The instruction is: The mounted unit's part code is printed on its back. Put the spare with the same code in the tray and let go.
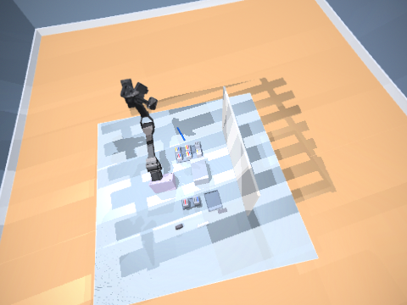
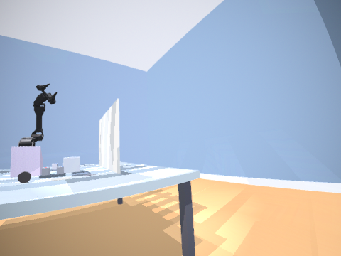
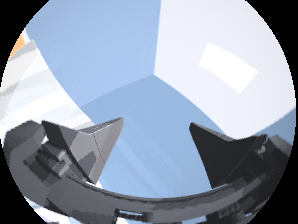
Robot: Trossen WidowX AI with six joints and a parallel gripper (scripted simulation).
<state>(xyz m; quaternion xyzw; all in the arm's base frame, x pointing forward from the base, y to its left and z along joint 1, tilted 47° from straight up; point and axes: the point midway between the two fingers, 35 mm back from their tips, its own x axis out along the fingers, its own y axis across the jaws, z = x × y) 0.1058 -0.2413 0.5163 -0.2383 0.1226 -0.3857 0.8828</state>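
Right now my gripper tip is 63 cm above the spare, 12 cm short of it and 5 cm to the right of it. From my gripper tip the other things lie so: grey tray (67 cm below, 36 cm to the right, 25 cm ahead); blue marker pen (67 cm below, 20 cm to the left, 8 cm ahead); white upright panel (45 cm below, 43 cm ahead, 14 cm to the right).
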